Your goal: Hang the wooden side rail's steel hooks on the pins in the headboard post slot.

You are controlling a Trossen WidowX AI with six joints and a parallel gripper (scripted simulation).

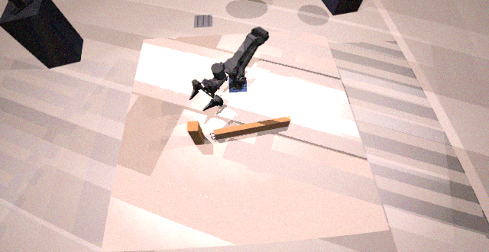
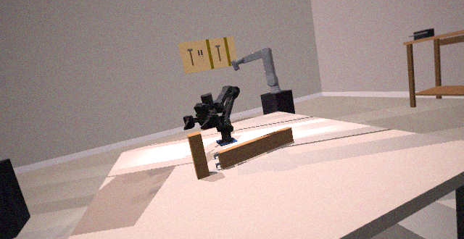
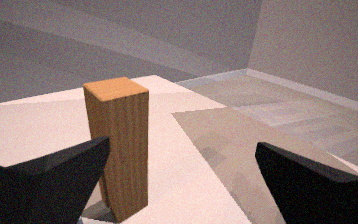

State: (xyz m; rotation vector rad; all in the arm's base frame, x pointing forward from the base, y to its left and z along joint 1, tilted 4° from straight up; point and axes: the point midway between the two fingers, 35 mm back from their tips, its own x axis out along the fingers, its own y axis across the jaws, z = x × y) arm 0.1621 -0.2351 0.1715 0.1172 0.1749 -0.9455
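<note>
Right now my gripper tip is 110 mm short of the headboard post, 30 mm to the left of it and 90 mm above it.
</note>
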